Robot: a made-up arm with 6 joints.
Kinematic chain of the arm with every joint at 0, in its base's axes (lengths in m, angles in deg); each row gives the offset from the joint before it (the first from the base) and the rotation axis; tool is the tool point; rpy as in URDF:
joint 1: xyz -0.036 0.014 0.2 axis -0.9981 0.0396 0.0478
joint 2: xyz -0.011 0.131 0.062 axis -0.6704 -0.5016 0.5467
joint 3: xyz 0.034 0.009 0 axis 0.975 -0.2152 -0.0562
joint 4: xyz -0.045 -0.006 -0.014 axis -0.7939 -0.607 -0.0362
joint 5: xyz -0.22 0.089 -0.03 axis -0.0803 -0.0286 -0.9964
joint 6: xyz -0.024 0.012 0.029 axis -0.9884 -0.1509 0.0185
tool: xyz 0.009 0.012 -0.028 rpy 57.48 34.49 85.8
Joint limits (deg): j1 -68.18..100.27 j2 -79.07..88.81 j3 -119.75..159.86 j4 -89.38..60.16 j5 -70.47..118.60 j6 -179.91..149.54
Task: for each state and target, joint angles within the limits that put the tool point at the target. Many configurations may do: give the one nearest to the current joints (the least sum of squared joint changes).
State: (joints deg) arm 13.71 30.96 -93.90 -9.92 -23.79 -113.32
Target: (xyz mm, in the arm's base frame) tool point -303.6 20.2 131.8
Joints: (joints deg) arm 44.71 37.47 -94.00 -0.45 -30.18 -102.11
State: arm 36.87 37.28 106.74 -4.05 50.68 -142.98
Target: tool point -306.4 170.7 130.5
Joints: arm 42.59 30.64 103.27 11.52 46.92 -143.35
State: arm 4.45 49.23 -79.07 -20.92 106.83 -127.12
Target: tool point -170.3 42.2 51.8
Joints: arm 26.00 73.80 -104.74 -43.35 97.17 -130.10
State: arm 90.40 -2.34 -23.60 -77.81 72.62 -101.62
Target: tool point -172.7 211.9 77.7
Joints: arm 100.27 6.95 8.90 -74.88 95.90 -95.37
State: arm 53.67 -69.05 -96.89 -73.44 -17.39 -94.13
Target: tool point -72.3 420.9 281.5
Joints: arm 32.28 -59.00 -83.47 -37.43 -12.21 -97.69
